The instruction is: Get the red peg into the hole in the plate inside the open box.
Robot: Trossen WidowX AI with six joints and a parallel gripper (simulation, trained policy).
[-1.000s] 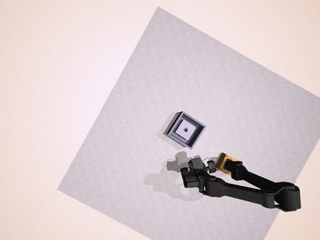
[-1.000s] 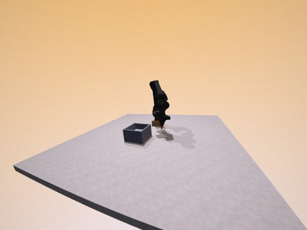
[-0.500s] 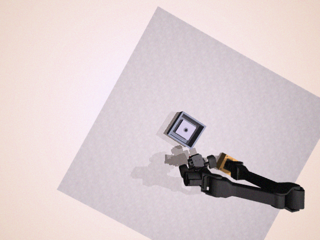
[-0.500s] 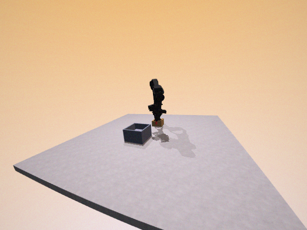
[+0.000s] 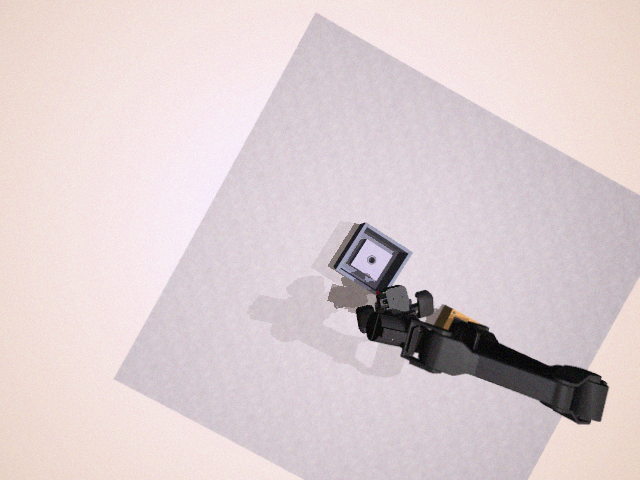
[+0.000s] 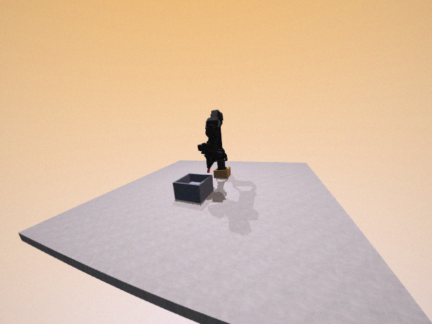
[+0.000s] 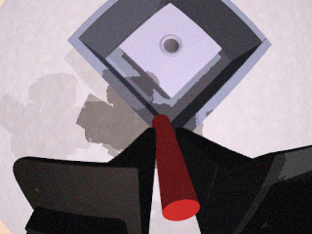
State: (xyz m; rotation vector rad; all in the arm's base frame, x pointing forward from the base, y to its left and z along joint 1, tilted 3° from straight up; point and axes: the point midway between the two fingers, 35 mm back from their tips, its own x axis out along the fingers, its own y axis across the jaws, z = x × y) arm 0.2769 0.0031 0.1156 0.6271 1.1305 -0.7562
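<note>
Right now my gripper tip is 10 cm above the pale plate, 8 cm to the left of it and 5 cm short of it. The rest, counted from my gripper tip: dark box (12 cm below, 8 cm to the right, 5 cm ahead); then red peg (1 cm to the left, 1 cm behind, 1 cm above).
</note>
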